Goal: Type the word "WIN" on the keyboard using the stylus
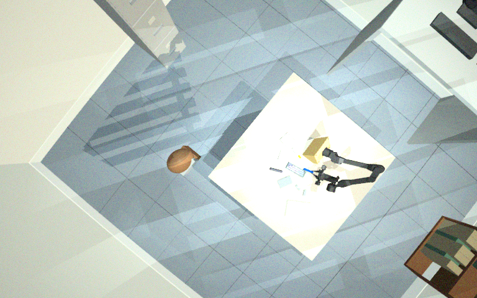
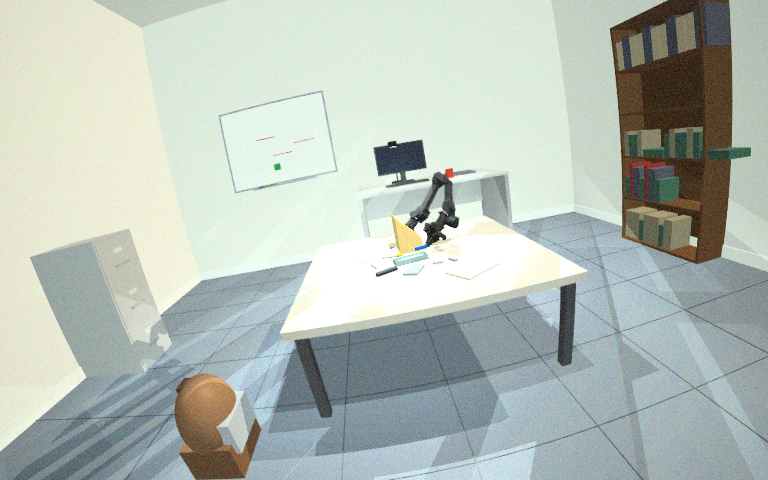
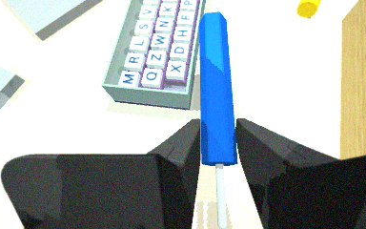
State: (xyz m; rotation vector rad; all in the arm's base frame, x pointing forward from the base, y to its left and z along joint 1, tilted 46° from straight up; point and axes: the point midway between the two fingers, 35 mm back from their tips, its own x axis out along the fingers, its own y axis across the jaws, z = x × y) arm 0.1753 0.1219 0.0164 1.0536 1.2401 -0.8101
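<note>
Right now my gripper tip is 7 cm short of the W key, 6 cm to the left of it and 3 cm above it. Round my gripper tip: blue stylus: 1 cm to the left; small block: 19 cm ahead, 3 cm to the left, 4 cm below; yellow-tipped marker: 4 cm behind, 19 cm to the right, 4 cm below.
</note>
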